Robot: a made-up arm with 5 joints.
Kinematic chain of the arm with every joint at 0, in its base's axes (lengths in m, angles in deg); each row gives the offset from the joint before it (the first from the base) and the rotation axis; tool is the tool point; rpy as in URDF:
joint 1: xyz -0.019 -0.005 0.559 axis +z
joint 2: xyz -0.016 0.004 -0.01 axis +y
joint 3: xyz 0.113 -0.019 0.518 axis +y
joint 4: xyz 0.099 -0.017 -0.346 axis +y
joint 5: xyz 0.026 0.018 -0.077 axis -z
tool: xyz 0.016 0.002 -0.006 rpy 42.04 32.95 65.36
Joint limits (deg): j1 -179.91..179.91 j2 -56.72..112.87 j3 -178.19..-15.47 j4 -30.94..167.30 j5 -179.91..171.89
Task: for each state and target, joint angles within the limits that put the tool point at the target. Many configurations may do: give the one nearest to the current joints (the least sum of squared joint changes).
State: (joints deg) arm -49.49 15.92 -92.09 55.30 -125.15
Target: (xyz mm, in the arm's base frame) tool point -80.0 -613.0 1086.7
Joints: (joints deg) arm -95.53 12.09 -103.69 51.52 -125.44
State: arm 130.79 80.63 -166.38 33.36 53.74
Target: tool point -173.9 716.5 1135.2
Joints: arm 104.16 48.94 -178.19 39.86 56.78
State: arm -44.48 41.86 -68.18 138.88 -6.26
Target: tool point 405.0 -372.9 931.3
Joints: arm -39.91 18.97 -93.29 139.51 -6.54
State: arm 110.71 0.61 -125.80 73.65 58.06
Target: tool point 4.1 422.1 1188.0
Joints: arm 90.50 -4.80 -99.15 84.27 59.77
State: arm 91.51 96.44 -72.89 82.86 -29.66
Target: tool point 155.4 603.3 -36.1
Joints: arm 74.45 99.14 -114.95 62.98 -27.18
